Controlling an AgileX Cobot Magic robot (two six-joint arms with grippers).
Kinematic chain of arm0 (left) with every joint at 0, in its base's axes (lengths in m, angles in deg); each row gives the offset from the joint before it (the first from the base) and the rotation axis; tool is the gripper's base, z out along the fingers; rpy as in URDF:
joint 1: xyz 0 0 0.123 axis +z
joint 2: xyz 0 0 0 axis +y
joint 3: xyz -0.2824 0 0.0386 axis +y
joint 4: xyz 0.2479 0 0.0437 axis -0.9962 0 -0.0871
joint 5: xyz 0 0 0 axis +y
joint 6: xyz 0.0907 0 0.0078 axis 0.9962 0 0.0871
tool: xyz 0 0 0 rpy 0 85 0
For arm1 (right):
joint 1: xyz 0 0 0.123 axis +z
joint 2: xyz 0 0 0 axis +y
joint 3: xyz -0.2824 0 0.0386 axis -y
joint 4: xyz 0.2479 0 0.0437 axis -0.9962 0 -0.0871
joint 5: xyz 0 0 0 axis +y
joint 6: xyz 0.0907 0 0.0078 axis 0.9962 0 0.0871
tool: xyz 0 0 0 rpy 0 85 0
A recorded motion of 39 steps. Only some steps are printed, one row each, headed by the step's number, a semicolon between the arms.
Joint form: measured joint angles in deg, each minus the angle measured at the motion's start. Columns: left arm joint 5, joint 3, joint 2, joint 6, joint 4, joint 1; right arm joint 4, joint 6, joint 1, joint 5, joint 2, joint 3.
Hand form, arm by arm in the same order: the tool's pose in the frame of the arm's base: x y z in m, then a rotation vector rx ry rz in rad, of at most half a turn. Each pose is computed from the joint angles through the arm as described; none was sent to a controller.
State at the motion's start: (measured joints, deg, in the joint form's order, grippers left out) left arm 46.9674 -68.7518 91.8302 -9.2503 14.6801 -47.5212; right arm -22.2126 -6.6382 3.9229 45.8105 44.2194 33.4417
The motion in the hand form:
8: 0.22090 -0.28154 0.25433 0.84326 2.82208 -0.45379; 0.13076 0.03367 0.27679 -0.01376 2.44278 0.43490
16: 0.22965 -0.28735 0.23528 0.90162 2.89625 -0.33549; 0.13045 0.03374 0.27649 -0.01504 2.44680 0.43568
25: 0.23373 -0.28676 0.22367 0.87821 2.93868 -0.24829; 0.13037 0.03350 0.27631 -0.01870 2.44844 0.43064
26: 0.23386 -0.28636 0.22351 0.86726 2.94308 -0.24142; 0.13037 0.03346 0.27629 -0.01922 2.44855 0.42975
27: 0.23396 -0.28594 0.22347 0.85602 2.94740 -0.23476; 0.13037 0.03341 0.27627 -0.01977 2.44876 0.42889
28: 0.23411 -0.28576 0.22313 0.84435 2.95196 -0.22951; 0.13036 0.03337 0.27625 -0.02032 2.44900 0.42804
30: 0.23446 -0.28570 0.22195 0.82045 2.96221 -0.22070; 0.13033 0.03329 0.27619 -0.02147 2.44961 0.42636
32: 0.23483 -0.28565 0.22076 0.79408 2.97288 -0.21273; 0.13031 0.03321 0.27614 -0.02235 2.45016 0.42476
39: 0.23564 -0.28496 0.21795 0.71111 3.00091 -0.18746; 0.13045 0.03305 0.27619 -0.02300 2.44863 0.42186
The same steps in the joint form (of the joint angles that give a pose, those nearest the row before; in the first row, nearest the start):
8: 8.52 -8.22 7.76 -1.80 -3.12 -1.95; 0.16 -0.01 0.00 0.24 0.00 -0.10
16: 12.60 -10.85 12.38 -1.68 -5.52 -1.90; 0.16 -0.02 0.00 0.46 0.00 -0.12
25: 13.85 -11.15 14.27 -4.05 -8.08 -1.88; 0.40 -0.07 0.00 0.52 0.00 -0.12
26: 13.96 -11.13 14.28 -4.61 -8.35 -1.88; 0.44 -0.08 0.00 0.52 0.00 -0.12
27: 14.09 -11.13 14.27 -5.18 -8.61 -1.88; 0.48 -0.09 0.00 0.53 0.00 -0.12
28: 14.16 -11.13 14.32 -5.74 -8.81 -1.89; 0.52 -0.09 0.00 0.54 0.00 -0.12
30: 14.25 -11.14 14.50 -6.84 -9.11 -1.90; 0.60 -0.10 0.00 0.56 0.00 -0.12
32: 14.33 -11.15 14.68 -8.01 -9.37 -1.91; 0.69 -0.10 0.00 0.58 0.00 -0.12
39: 14.54 -11.07 15.04 -11.67 -10.29 -1.94; 0.81 -0.10 0.00 0.47 0.00 -0.12

